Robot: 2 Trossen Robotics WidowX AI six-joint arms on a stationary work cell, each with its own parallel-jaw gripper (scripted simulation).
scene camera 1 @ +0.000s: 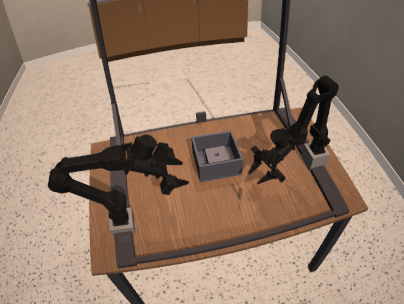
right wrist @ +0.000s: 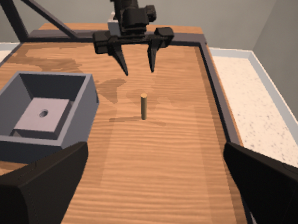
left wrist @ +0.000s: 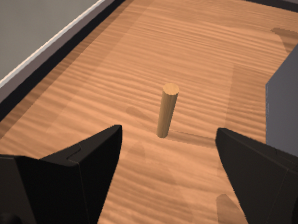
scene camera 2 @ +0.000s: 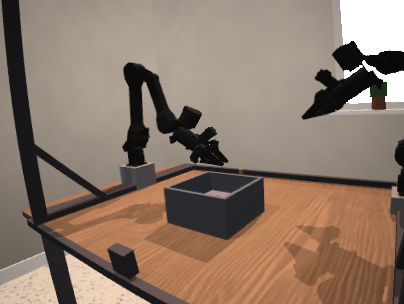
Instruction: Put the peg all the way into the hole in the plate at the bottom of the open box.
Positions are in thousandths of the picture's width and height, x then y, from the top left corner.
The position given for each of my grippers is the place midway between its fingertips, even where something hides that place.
In view: my left gripper (scene camera 2: 558, 538), my right gripper (scene camera 2: 759, 387), a wooden peg (left wrist: 572, 408) and a box (scene camera 2: 464, 676).
The box shows as well in scene camera 1 (scene camera 1: 580, 548). My left gripper is seen too in the right wrist view (right wrist: 471, 328) and in the left wrist view (left wrist: 569, 596). My right gripper shows as well in scene camera 1 (scene camera 1: 459, 571) and in the right wrist view (right wrist: 525, 667).
